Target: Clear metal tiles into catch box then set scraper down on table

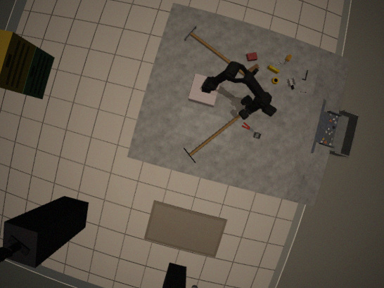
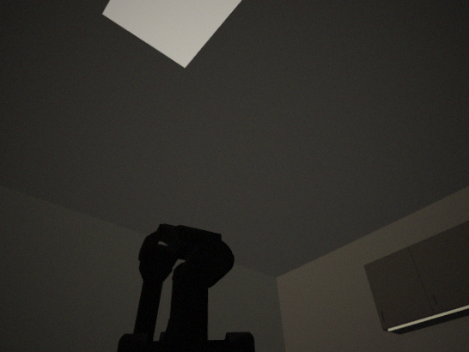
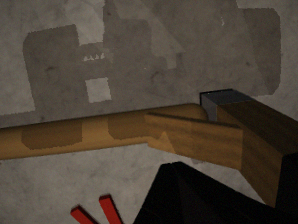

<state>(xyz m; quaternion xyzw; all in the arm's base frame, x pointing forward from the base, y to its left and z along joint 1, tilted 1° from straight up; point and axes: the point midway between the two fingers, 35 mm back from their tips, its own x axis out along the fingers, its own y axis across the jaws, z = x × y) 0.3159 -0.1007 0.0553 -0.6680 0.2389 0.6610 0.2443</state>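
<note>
The long scraper is 18 cm to the right of my gripper tip, 15 cm behind it and 2 cm below it. Also, from my gripper tip: yellow ring: 30 cm to the left, 20 cm ahead, 7 cm below; then brown block: 35 cm to the left, 6 cm below, 1 cm ahead; then small box: 15 cm to the right, 14 cm ahead, 7 cm below.
</note>
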